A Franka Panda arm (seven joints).
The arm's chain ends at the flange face. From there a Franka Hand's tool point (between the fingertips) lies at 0.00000 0.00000 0.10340 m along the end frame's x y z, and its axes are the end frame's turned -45 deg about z.
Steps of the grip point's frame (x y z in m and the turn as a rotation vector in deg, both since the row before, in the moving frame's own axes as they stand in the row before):
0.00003 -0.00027 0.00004 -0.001 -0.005 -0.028
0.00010 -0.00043 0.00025 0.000 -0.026 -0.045
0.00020 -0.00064 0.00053 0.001 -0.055 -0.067
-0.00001 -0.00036 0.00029 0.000 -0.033 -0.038
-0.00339 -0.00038 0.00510 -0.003 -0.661 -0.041
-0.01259 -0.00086 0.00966 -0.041 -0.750 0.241
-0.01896 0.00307 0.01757 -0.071 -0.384 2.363
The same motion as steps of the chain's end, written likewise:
-0.00016 -0.00022 0.00004 -0.004 -0.003 -0.028
-0.00020 -0.00041 0.00025 -0.018 -0.018 -0.045
-0.00024 -0.00066 0.00053 -0.038 -0.040 -0.067
-0.00022 -0.00029 0.00029 -0.023 -0.023 -0.038
-0.00183 0.00128 0.00511 -0.470 -0.465 -0.041
-0.00860 0.00729 0.00967 -0.559 -0.501 0.241
-0.01082 0.01501 0.01757 -0.322 -0.221 2.363

